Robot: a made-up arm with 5 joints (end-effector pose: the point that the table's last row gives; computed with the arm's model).
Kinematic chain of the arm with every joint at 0, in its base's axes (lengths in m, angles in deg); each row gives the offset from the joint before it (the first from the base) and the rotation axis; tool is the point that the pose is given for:
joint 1: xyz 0 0 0.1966 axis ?
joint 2: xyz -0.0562 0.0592 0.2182 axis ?
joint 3: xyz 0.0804 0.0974 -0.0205 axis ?
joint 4: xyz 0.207 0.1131 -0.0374 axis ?
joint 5: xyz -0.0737 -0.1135 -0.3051 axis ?
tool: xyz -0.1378 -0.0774 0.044
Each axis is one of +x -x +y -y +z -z.
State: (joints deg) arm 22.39 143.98 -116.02 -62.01 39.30
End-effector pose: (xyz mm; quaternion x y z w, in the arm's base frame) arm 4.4 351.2 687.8 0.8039 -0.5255 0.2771 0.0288
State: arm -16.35 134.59 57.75 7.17 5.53
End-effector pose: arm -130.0 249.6 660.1 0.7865 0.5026 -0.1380 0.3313
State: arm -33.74 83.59 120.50 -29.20 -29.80
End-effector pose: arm -98.5 361.8 487.6 -0.1210 0.8063 -0.4396 0.3769
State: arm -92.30 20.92 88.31 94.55 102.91
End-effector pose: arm 32.6 -50.5 -99.4 0.5845 0.6600 0.3675 0.2960
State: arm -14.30 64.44 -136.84 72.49 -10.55
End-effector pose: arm -232.6 472.6 660.4 0.0405 0.5986 -0.7335 0.3195
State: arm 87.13 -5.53 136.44 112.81 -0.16
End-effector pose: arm -203.4 308.3 118.4 -0.0418 0.0265 -0.8219 0.5674
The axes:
joint 1: -z
joint 2: +x
joint 3: -z
joint 4: +z
joint 5: +x

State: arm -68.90 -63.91 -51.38 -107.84 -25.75
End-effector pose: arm -50.8 -182.6 -85.6 -0.4247 -0.4789 -0.0152 0.7681
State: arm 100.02 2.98 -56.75 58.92 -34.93
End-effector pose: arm 229.7 -316.3 143.4 -0.3048 -0.0645 0.1224 0.9423
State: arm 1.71 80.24 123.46 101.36 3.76
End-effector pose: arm -254.2 346.2 125.8 0.6584 0.1088 -0.1614 0.7270
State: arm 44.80 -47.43 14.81 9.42 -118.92
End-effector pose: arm -29.8 -85.6 100.3 -0.9065 0.4033 -0.0805 0.0952
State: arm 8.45 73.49 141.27 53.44 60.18
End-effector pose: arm -192.0 508.2 379.1 0.6664 0.0314 -0.7079 0.2319
